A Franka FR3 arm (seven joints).
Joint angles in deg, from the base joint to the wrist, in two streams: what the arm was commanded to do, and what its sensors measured. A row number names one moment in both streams.
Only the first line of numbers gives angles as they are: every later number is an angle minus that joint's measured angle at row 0.
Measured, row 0:
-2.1, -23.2, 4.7, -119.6, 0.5, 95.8, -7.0
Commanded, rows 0 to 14:
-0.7, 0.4, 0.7, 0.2, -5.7, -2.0, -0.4
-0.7, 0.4, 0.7, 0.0, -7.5, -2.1, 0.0
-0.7, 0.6, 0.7, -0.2, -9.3, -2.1, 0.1
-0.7, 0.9, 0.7, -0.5, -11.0, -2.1, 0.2
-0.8, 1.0, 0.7, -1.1, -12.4, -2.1, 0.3
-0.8, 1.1, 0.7, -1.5, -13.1, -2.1, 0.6
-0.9, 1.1, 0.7, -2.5, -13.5, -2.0, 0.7
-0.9, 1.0, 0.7, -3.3, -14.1, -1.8, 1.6
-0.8, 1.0, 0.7, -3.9, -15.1, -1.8, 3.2
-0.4, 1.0, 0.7, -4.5, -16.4, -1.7, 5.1
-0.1, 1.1, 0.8, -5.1, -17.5, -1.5, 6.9
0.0, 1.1, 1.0, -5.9, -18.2, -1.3, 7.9
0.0, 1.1, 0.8, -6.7, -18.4, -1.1, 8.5
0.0, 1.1, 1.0, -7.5, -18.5, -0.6, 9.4
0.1, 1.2, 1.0, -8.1, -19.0, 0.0, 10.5
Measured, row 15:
-0.1, 1.6, 0.6, -5.6, -17.0, -1.4, 6.9
